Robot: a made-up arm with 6 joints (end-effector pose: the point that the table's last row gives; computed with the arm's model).
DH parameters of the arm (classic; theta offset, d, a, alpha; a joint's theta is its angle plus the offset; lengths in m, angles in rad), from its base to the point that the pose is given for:
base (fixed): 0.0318 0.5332 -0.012 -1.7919
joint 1: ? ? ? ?
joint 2: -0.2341 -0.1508 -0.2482 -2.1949
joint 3: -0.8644 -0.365 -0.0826 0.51
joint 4: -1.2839 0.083 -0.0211 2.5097
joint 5: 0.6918 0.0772 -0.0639 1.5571
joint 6: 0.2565 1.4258 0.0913 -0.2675
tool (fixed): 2.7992 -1.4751 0 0
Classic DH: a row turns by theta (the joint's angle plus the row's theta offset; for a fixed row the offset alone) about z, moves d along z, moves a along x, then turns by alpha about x.
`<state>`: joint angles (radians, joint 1 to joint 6).
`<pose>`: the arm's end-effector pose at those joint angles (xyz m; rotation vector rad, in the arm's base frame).
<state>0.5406 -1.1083 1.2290 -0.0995 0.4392 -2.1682</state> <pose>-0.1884 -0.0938 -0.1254 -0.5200 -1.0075 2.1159</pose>
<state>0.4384 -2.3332 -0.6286 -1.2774 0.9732 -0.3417</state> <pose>0.1732 0.4016 0.7949 0.5063 2.4926 1.1931</pose>
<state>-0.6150 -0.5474 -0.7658 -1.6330 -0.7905 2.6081</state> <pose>0.0407 -0.4851 0.4158 3.0545 0.2952 -0.2734</pose>
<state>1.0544 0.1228 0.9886 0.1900 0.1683 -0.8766</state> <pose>-0.0355 -0.2111 0.2703 -0.0219 0.4699 -1.8947</pose>
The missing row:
joint 1: -1.5638 -0.038 -0.0164 1.5398
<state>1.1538 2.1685 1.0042 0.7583 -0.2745 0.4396</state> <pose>-0.0124 -0.0962 0.6786 -1.4514 1.1692 -0.2215</pose>
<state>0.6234 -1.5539 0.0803 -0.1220 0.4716 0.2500</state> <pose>0.0541 0.4352 0.4874 0.8856 -1.1233 -1.4210</pose>
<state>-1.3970 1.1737 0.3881 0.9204 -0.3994 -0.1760</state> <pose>0.1930 -0.2038 0.6624 0.2888 -1.3321 -0.8099</pose>
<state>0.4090 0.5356 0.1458 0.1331 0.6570 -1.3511</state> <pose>0.0472 -0.1657 0.6671 0.8562 -1.2191 -0.9551</pose>
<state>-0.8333 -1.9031 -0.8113 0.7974 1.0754 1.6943</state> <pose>0.2887 0.6753 0.2946 0.2558 -1.8104 -0.3655</pose>
